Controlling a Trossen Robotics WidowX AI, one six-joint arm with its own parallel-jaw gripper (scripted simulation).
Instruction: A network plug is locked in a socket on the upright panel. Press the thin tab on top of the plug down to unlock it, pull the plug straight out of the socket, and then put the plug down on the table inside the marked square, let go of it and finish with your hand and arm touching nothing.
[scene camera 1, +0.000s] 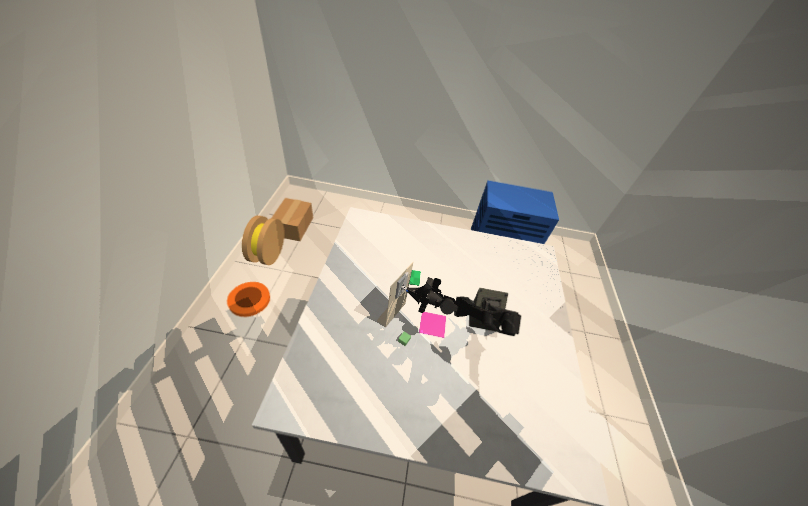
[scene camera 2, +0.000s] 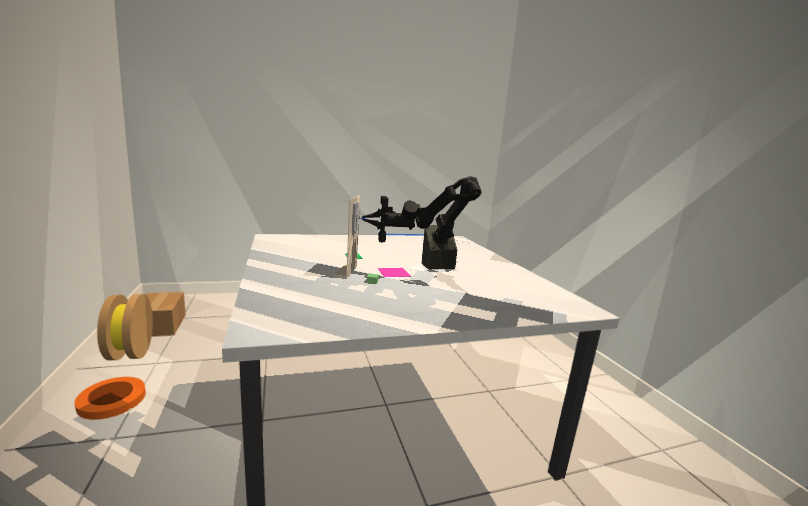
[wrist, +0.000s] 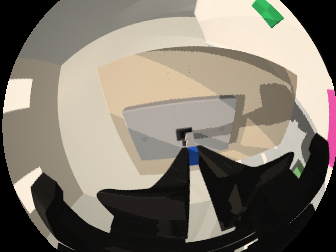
My gripper (scene camera 1: 406, 289) is 144 cm from the lens. An upright panel (scene camera 1: 397, 297) is 146 cm from the lens.
